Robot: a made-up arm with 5 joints. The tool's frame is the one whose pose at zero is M.
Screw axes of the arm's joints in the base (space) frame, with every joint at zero. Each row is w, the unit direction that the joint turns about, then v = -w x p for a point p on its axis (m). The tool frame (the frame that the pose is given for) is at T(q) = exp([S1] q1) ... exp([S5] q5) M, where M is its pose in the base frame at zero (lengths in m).
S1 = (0, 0, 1, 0.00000, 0.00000, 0.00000)
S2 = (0, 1, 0, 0.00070, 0.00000, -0.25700)
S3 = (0, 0, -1, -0.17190, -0.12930, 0.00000)
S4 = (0, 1, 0, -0.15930, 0.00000, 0.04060)
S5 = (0, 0, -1, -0.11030, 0.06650, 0.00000)
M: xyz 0.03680 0.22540 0.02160 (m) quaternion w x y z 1 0 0 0
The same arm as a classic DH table. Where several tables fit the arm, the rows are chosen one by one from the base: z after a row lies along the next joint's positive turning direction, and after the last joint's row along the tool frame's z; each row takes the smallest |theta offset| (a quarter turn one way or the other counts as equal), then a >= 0, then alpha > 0; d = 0 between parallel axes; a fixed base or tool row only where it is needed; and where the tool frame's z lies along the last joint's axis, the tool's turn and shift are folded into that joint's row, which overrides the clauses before.
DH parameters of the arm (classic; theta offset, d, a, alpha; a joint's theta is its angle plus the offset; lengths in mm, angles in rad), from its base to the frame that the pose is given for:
joint 1: 0 -0.7 -257 -1.5708
joint 2: 0 171.9 127.7 -1.5708
joint 3: 0 -160 169.9 1.5708
joint 4: 0 -61.6 25.9 -1.5708
joint 5: 1.3183 0 -118.9 3.1416
tool (fixed): 1.3183 -137.7 0 0

